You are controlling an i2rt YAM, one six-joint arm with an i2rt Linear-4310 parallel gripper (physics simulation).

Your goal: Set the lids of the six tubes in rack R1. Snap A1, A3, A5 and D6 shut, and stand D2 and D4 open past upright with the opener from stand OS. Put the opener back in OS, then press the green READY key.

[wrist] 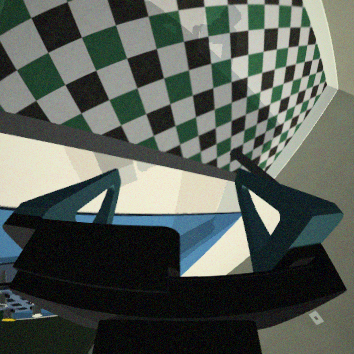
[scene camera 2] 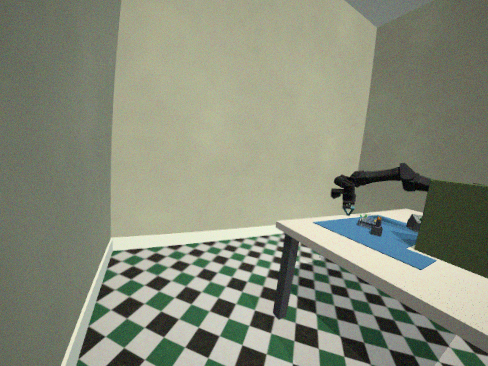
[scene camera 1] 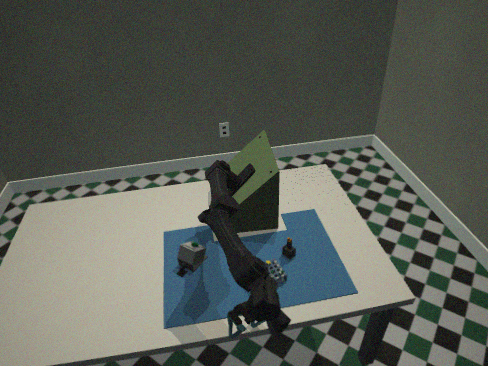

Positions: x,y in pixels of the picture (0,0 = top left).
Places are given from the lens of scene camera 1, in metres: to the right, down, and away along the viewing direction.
grey box with green button (scene camera 1: 191,255): -0.19, 0.26, 1.25
blue mat (scene camera 1: 316,272): 0.26, 0.32, 1.25
